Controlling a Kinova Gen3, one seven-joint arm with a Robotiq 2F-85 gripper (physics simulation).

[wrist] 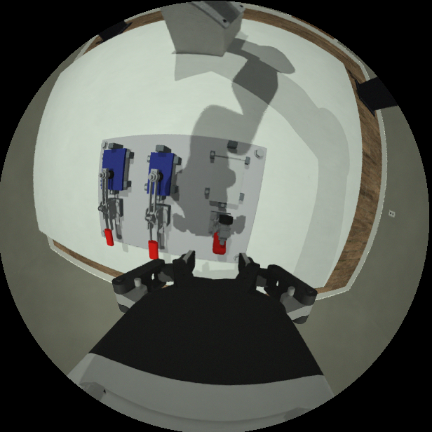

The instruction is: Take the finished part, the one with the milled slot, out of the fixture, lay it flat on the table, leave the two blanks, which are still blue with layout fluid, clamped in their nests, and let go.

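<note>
My gripper [216, 259] is open and empty, its fingertips apart, beyond the red-handle side of the fixture plate [192, 150]. In the right nest, a pale grey rectangular shape [227, 181] with light edges lies between the small locator blocks; it looks like the finished part, but shadow covers it and I cannot make out the slot. The toggle clamp [225, 227] at that nest is swung up off it, with its black tip towards the camera. Two blue blanks [117, 162] [163, 165] sit in the left and middle nests, with clamp arms lying over them.
Red clamp handles [109, 237] [153, 249] [219, 245] stick out near the plate's gripper-side edge. A grey block-shaped base [197, 32] stands at the top of the view. The pale table [125, 90] has a wooden edge [371, 165] on the right. The arm's shadow crosses the plate.
</note>
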